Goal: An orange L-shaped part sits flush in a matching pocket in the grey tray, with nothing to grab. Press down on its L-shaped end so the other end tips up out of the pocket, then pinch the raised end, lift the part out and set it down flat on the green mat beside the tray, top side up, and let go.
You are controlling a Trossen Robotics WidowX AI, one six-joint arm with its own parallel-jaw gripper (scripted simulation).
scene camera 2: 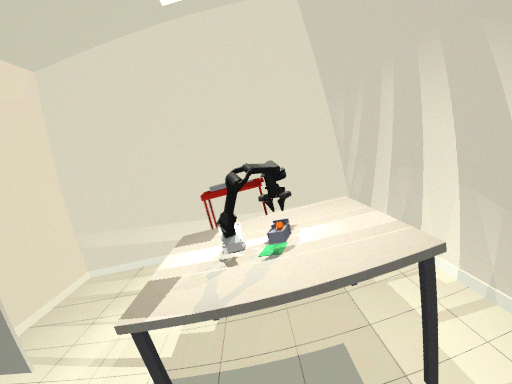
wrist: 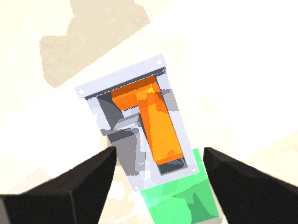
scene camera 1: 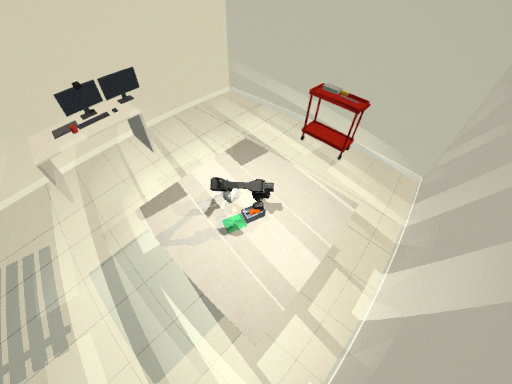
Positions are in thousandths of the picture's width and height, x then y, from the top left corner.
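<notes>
In the wrist view I find my gripper (wrist: 535, 685), open and holding nothing, together with an orange L-shaped part (wrist: 549, 636).
</notes>
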